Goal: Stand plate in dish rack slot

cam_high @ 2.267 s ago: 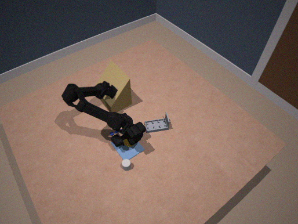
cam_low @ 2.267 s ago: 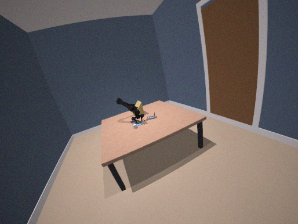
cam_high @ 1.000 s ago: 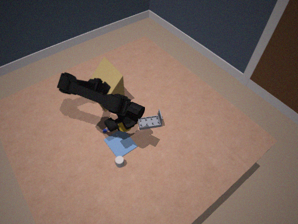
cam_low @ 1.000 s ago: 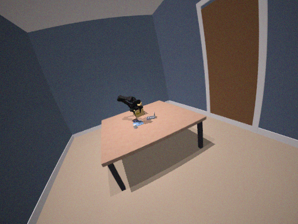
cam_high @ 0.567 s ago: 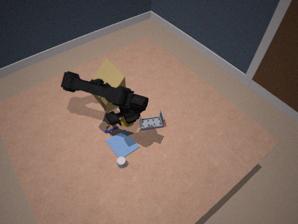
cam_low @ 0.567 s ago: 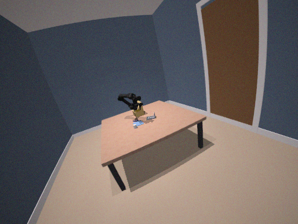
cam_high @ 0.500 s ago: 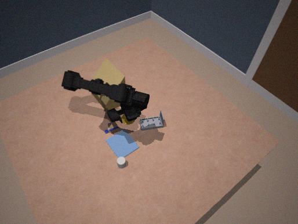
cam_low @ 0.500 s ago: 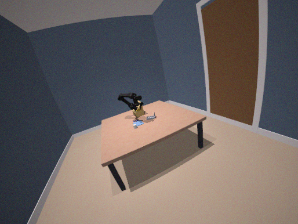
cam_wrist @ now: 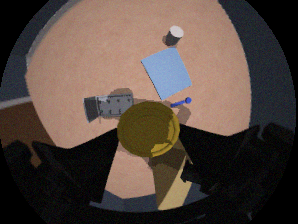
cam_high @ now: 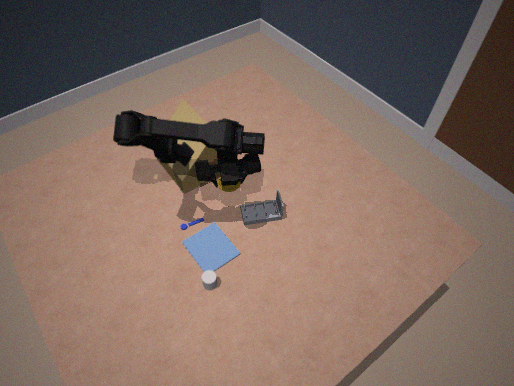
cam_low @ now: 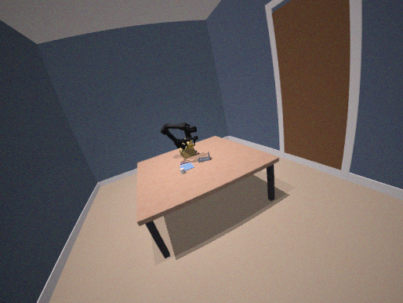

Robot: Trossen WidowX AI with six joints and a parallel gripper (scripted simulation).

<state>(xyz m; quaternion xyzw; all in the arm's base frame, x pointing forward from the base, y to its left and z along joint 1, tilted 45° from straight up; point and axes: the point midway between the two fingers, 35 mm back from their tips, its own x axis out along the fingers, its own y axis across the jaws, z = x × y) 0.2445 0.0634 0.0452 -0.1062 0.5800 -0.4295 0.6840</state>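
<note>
The grey dish rack lies 160 mm below my gripper tip, 90 mm to the left of it and 50 mm ahead of it. Also, from my gripper tip: yellow plate 10 mm above; then white cup 200 mm to the right, 160 mm below, 150 mm ahead; then light blue mat 180 mm below, 120 mm to the right, 50 mm ahead.
</note>
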